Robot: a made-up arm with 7 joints. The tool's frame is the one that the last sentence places. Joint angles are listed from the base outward.
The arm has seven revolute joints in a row. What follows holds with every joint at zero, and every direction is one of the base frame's.
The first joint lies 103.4 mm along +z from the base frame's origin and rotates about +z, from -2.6 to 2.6 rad.
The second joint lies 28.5 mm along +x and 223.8 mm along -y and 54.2 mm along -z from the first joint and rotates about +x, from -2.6 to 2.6 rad.
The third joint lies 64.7 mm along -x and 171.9 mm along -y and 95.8 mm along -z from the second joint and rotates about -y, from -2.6 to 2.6 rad.
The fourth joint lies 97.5 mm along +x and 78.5 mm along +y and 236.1 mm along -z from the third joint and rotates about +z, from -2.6 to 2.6 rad.
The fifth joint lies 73 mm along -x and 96.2 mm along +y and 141.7 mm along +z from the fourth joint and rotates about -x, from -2.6 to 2.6 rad.
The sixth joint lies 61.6 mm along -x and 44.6 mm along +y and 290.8 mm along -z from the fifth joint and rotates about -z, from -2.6 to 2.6 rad.
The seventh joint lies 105.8 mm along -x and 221.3 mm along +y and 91 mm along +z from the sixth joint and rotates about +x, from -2.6 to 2.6 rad.
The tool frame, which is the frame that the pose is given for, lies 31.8 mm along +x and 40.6 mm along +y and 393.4 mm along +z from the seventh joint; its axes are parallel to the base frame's.
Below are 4 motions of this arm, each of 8 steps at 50 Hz.
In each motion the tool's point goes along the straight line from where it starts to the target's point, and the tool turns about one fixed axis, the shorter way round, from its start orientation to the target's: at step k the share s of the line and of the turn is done. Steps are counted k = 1, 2, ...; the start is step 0. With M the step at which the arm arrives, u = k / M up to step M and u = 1 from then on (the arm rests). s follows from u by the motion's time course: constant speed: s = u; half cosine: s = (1 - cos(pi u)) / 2; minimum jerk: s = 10 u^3 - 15 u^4 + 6 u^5.
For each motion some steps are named. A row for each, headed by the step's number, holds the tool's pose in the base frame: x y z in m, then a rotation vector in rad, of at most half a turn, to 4 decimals.
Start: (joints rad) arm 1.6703 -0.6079 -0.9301 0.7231 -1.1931 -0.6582 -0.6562
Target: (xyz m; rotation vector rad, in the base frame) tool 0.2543 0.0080 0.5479 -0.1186 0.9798 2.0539
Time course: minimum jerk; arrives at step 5
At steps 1, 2, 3, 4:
1: 0.2515 0.0031 0.5399 -0.1084 0.9850 2.0270
2: 0.2523 0.0045 0.5421 -0.1112 0.9836 2.0344
3: 0.2534 0.0064 0.5452 -0.1151 0.9816 2.0449
4: 0.2541 0.0077 0.5474 -0.1180 0.9801 2.0522

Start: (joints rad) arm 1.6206 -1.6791 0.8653 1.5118 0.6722 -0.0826 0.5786
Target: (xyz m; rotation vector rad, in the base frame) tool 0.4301 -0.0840 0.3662 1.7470 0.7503 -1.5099
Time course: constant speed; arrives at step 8
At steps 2, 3, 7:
2: 0.4341 -0.0990 0.3639 1.7354 0.8272 -1.4750
3: 0.4334 -0.0965 0.3643 1.7375 0.8144 -1.4809
7: 0.4308 -0.0865 0.3658 1.7452 0.7632 -1.5042

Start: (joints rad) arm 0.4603 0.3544 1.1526 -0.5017 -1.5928 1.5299 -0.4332
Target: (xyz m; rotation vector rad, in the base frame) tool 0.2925 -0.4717 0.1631 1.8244 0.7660 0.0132
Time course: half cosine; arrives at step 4
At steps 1, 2, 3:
1: 0.2994 -0.4696 0.1589 1.8262 0.7849 0.0297
2: 0.2965 -0.4705 0.1607 1.8255 0.7771 0.0228
3: 0.2937 -0.4713 0.1624 1.8247 0.7692 0.0160

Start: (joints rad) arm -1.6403 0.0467 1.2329 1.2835 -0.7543 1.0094 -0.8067
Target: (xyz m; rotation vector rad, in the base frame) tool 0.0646 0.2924 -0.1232 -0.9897 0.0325 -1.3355
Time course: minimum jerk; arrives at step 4
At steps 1, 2, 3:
1: 0.0751 0.2798 -0.1184 -0.9896 0.0190 -1.3752
2: 0.0704 0.2854 -0.1205 -0.9897 0.0250 -1.3576
3: 0.0658 0.2909 -0.1226 -0.9897 0.0309 -1.3401

